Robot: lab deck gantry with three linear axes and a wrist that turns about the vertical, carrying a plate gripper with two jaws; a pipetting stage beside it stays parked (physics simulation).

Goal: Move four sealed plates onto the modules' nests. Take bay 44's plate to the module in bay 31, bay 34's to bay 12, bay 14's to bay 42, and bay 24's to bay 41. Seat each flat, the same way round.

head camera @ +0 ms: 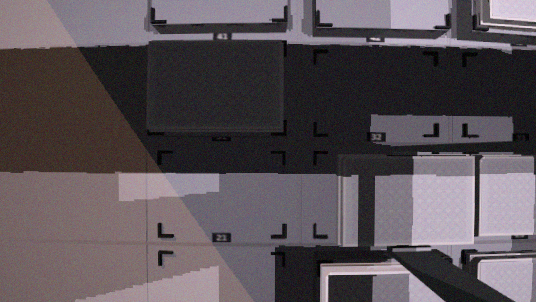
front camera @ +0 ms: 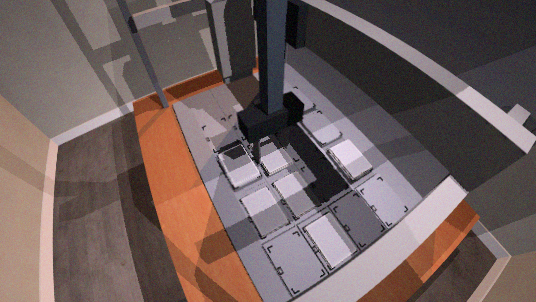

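Seen in the pictures: gripper, fingertip midpoint: (head camera: 405, 199) (front camera: 271, 153); robot's base, link origin: (front camera: 203, 127).
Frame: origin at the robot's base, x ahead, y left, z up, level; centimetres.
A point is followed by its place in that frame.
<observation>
My gripper (front camera: 274, 156) @[x 24.3, y 15.0, z 2.7 cm] (head camera: 410, 200) @[x 24.3, y 15.0, z 2.7 cm] is shut on a white sealed plate (front camera: 278, 159) @[x 27.8, y 15.6, z 3.4 cm] (head camera: 442, 200) @[x 27.4, y 15.1, z 3.5 cm], level over the bay 22 area; the far jaw is mostly hidden. Bay 42's module nest (front camera: 324, 131) @[x 25.1, y 36.2, z 1.9 cm] (head camera: 350, 14) @[x 19.4, y 33.1, z 1.9 cm] is bare, as is bay 41's nest (head camera: 215, 12) @[x 6.1, y 33.2, z 1.9 cm]. Bay 31's plate (head camera: 215, 85) @[x 6.5, y 25.5, z 3.3 cm] lies flat in deep shadow; the gripper body hides it in the front view. Bay 12's plate (front camera: 241, 167) @[x 24.7, y 4.6, z 3.3 cm] (head camera: 387, 290) @[x 22.4, y 6.7, z 3.3 cm] lies on its module. Bay 24's plate (front camera: 331, 241) @[x 56.3, y 14.6, z 2.9 cm] lies flat in the near row. Bay 14 (front camera: 296, 262) @[x 55.9, y 4.3, z 1.5 cm] and bay 34 (front camera: 357, 220) @[x 55.6, y 25.0, z 1.5 cm] hold no plate.
Other plates lie in bay 13 (front camera: 264, 210) @[x 39.3, y 4.3, z 1.4 cm], bay 23 (front camera: 296, 195) @[x 39.9, y 14.5, z 1.4 cm] (head camera: 507, 205) @[x 36.1, y 14.0, z 1.4 cm] and bay 43 (front camera: 351, 159) @[x 39.4, y 35.7, z 3.3 cm] (head camera: 515, 10) @[x 35.1, y 33.1, z 3.3 cm]. A white gantry beam (front camera: 390, 245) @[x 61.7, y 6.5, z 40.0 cm] crosses the near edge. The parked pipetting stage (front camera: 235, 45) stands at the back.
</observation>
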